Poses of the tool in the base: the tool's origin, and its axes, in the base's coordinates. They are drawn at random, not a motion.
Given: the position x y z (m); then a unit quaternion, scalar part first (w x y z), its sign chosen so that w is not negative.
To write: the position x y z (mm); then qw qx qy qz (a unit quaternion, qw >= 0). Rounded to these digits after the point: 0 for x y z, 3 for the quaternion.
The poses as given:
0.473 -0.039 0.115 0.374 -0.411 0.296 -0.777
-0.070 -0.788 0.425 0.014 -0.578 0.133 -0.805
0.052 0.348 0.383 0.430 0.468 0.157 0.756
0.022 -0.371 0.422 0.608 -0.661 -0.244 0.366
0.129 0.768 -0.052 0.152 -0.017 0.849 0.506
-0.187 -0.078 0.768 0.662 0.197 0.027 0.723
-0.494 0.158 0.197 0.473 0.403 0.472 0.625
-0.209 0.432 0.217 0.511 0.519 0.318 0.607
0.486 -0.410 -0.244 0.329 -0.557 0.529 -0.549
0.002 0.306 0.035 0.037 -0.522 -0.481 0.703
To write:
473 -39 115 0.374 -0.411 0.296 -0.777
-70 -788 425 0.014 -0.578 0.133 -0.805
52 348 383 0.430 0.468 0.157 0.756
22 -371 422 0.608 -0.661 -0.244 0.366
129 768 -52 0.152 -0.017 0.849 0.506
-187 -78 768 0.662 0.197 0.027 0.723
-494 158 197 0.473 0.403 0.472 0.625
-209 432 217 0.511 0.519 0.318 0.607
486 -410 -244 0.329 -0.557 0.529 -0.549
2 306 35 0.037 -0.522 -0.481 0.703

